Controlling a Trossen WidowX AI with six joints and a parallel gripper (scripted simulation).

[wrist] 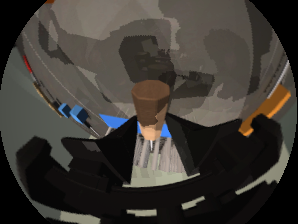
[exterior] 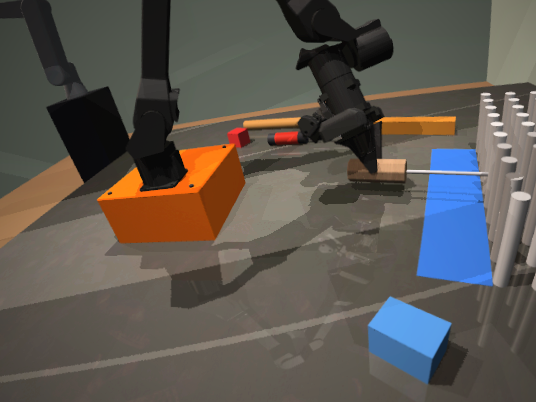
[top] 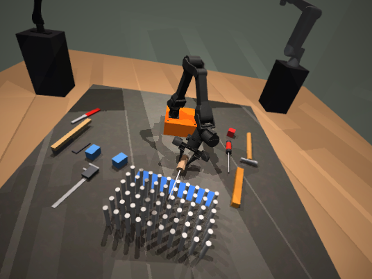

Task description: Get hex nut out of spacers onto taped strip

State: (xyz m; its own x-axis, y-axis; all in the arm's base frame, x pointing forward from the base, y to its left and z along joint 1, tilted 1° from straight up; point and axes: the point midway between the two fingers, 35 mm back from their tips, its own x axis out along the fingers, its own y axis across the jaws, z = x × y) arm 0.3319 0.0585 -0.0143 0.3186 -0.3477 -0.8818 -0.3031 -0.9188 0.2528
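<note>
The blue taped strip is 110 mm ahead of my gripper tip, 40 mm to the right of it and 40 mm below it. Round my gripper tip: hook tool 100 mm ahead, 30 mm to the right, 10 mm below; small hex nut 280 mm ahead, 90 mm to the right, 40 mm below; orange bar 260 mm to the left, 100 mm ahead, 30 mm below.
</note>
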